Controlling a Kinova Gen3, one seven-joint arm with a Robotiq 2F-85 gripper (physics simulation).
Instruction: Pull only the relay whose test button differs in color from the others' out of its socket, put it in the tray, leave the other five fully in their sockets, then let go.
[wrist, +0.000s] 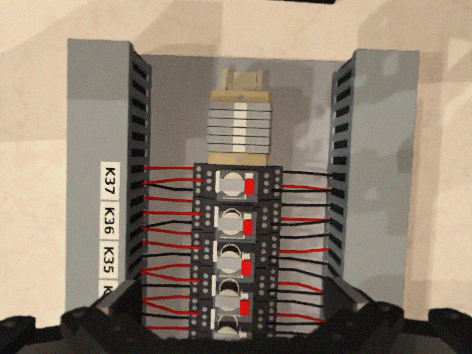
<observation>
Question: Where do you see my gripper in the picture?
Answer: At 233, 298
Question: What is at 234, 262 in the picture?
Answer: A relay.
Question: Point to a relay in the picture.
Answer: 234, 222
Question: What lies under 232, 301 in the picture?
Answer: A relay.
</observation>
